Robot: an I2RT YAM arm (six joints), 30 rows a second.
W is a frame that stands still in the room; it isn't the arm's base.
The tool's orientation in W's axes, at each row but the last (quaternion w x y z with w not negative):
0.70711, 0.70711, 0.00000, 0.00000
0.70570, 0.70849, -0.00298, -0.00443
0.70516, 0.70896, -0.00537, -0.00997
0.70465, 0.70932, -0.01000, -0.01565
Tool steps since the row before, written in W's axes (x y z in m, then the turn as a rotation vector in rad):
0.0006, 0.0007, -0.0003, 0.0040, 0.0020, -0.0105
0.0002, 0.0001, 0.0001, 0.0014, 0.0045, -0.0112
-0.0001, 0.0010, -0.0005, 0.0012, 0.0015, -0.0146
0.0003, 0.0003, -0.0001, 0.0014, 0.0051, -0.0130
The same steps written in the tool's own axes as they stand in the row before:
0.0006, -0.0003, -0.0007, 0.0040, -0.0105, -0.0020
0.0002, 0.0001, -0.0001, 0.0014, -0.0112, -0.0045
-0.0001, -0.0005, -0.0010, 0.0013, -0.0146, -0.0014
0.0003, -0.0001, -0.0003, 0.0013, -0.0130, -0.0051

